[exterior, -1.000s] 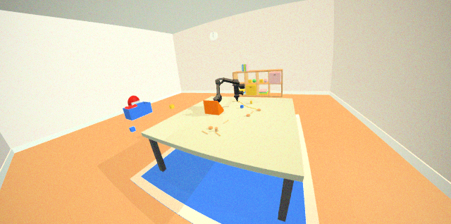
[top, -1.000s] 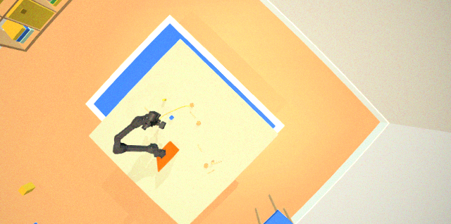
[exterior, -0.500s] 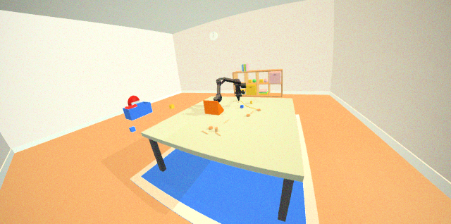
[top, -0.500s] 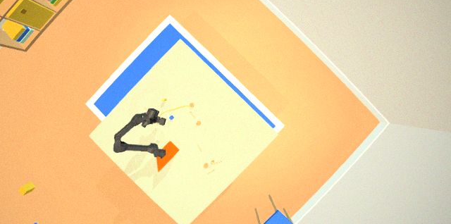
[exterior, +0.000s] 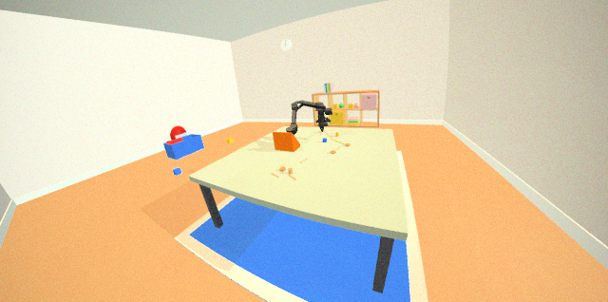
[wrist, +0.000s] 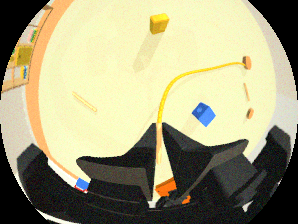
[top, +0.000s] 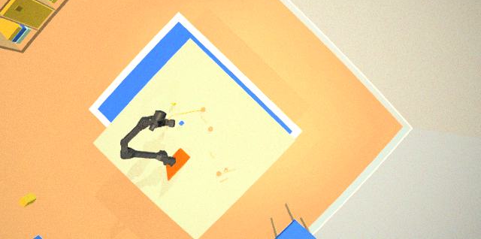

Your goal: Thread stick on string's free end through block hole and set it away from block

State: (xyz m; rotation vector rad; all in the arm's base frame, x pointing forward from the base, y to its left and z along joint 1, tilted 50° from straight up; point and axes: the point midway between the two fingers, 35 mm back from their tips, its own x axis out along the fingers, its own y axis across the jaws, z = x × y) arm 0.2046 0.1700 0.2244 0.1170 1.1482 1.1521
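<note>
The blue block is 50 mm ahead of my gripper tip, 80 mm to the right of it and 50 mm below it. From my gripper tip the other things lie so: yellow cube (120 mm ahead, 80 mm to the left, 50 mm below).
</note>
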